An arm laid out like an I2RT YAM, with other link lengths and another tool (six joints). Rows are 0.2 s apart.
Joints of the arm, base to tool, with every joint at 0 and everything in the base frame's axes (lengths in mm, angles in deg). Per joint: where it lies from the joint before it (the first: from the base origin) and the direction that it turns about. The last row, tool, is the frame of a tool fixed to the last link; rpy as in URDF.
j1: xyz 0 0 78.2 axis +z
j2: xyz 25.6 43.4 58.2 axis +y
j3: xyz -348.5 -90.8 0 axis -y
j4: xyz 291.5 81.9 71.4 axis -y
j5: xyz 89.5 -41 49 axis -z
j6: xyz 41.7 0 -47.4 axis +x
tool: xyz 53 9 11 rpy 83.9 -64.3 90
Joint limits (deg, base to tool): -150..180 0..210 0..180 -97..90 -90..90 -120..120
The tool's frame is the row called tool.
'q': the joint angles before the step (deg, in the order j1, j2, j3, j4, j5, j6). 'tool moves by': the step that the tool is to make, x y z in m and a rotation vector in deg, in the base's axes. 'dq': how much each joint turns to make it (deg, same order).
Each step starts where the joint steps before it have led.
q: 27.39, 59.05, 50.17, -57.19, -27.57, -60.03
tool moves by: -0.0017, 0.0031, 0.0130, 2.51, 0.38, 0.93
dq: 0.03, -0.08, 1.80, -0.97, -2.56, 0.20
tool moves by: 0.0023, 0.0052, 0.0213, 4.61, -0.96, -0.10
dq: -0.19, -0.48, 2.30, 1.17, -3.30, 1.85
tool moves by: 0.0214, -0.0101, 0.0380, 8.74, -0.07, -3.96
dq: -7.19, 1.10, 4.82, 0.92, -8.49, 1.72
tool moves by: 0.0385, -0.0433, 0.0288, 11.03, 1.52, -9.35
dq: -15.57, 2.73, 3.28, 1.67, -12.64, 1.81
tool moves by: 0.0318, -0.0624, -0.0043, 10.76, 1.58, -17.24
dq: -15.54, -1.20, -6.62, 16.59, -6.89, 15.70
